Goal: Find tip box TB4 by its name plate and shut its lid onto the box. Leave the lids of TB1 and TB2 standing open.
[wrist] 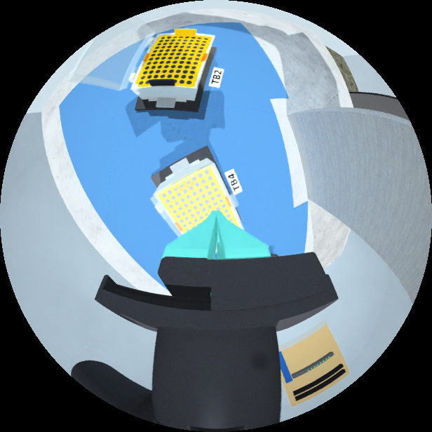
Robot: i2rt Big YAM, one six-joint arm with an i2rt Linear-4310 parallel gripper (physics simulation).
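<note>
Tip box TB4 [172, 216] sits at the middle of the wrist view, turned at an angle, with its name plate [233, 182] at its right. Its clear lid [195, 192] lies over the yellow rack, which looks pale through it; whether it is fully seated I cannot tell. My gripper [216, 216] is shut and empty, its teal fingertips over the near part of TB4; contact is unclear. Tip box TB2 [175, 60] is farther off, its clear lid [107, 62] standing open on the left and its name plate [216, 77] on the right. TB1 cannot be made out.
The boxes stand on a blue mat [100, 150] with a pale marbled surface [53, 135] around it. A large grey brushed curved surface [365, 185] is at the right. A tan panel with black strips [312, 345] is at the lower right.
</note>
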